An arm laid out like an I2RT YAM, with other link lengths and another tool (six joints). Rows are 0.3 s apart.
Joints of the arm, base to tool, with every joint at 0 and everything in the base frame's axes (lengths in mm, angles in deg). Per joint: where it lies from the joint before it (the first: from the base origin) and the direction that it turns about. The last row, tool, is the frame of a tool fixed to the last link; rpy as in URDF.
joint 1: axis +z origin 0 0 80.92
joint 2: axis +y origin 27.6 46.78 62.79
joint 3: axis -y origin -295.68 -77.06 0
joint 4: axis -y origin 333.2 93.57 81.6
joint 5: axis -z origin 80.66 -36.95 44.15
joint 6: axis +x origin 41.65 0 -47.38
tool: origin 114 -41 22 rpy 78 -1.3 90
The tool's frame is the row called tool.
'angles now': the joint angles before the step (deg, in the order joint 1, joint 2, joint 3, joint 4, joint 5, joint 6). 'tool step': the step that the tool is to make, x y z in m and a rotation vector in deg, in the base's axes. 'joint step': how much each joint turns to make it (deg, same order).
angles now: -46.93, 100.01, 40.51, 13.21, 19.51, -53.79
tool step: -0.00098, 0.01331, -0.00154, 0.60, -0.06, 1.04
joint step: 0.85, -1.73, -2.01, -0.18, -0.46, 0.19
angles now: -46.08, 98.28, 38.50, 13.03, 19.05, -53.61
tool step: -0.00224, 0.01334, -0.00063, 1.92, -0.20, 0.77
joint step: 0.64, -2.33, -1.48, -2.39, -1.18, 0.95
